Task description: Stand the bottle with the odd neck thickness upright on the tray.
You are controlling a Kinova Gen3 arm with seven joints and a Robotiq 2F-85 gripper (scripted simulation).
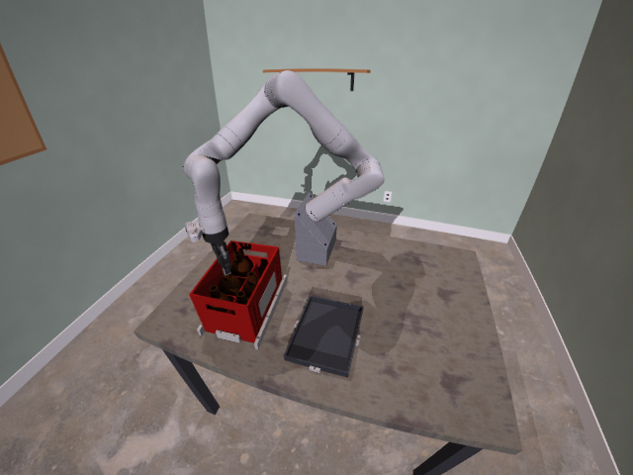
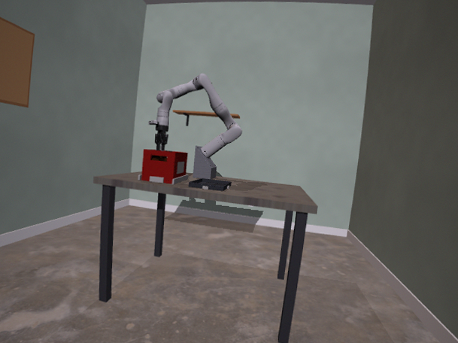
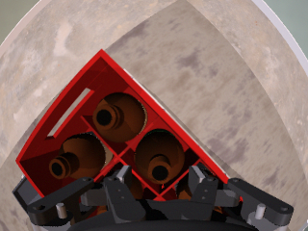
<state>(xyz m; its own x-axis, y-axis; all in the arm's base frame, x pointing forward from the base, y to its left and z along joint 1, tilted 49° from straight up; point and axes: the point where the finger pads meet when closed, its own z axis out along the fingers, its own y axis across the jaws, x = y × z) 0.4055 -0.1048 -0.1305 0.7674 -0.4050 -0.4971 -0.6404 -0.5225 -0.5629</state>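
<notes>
Right now the crate is 100 mm below my hand, 40 mm to the left of it and 10 mm behind it. From my hand the other things lie so: dark tray: 340 mm to the left, 170 mm below, 20 mm ahead.
</notes>
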